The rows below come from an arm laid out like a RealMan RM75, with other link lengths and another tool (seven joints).
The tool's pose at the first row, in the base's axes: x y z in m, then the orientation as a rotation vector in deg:
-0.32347 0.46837 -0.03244 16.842 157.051 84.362
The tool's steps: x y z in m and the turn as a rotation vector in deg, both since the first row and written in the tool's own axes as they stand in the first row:
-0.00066 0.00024 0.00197 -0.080 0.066 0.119
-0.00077 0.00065 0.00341 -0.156 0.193 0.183
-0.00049 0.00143 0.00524 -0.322 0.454 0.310
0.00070 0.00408 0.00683 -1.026 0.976 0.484
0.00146 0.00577 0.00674 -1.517 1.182 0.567
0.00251 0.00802 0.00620 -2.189 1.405 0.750
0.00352 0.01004 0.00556 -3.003 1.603 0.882
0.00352 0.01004 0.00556 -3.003 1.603 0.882
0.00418 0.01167 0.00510 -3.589 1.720 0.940
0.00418 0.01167 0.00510 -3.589 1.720 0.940
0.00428 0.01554 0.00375 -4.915 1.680 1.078
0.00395 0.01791 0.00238 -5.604 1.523 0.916
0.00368 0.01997 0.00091 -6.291 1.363 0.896
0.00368 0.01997 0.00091 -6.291 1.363 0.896
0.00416 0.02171 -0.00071 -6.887 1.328 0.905
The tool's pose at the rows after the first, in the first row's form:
-0.32258 0.47001 -0.03339 16.965 157.067 84.532
-0.32226 0.47140 -0.03386 16.971 157.120 84.719
-0.32222 0.47338 -0.03421 16.976 157.218 85.114
-0.32281 0.47632 -0.03281 -16.854 -156.982 -86.327
-0.32330 0.47729 -0.03130 -16.792 -156.447 -86.946
-0.32404 0.47824 -0.02906 -16.848 -155.718 -87.788
-0.32478 0.47897 -0.02696 -16.855 -154.934 -88.843
-0.32478 0.47897 -0.02696 -16.855 -154.934 -88.843
-0.32522 0.47958 -0.02530 -16.831 -154.405 -89.614
-0.32522 0.47958 -0.02530 -16.831 -154.405 -89.614
-0.32484 0.48057 -0.02134 -17.034 -153.419 -91.439
-0.32429 0.48066 -0.01864 -16.941 -153.131 -92.481
-0.32385 0.48051 -0.01614 -17.038 -152.760 -93.487
-0.32385 0.48051 -0.01614 -17.038 -152.760 -93.487
-0.32421 0.48019 -0.01376 -17.072 -152.341 -94.319

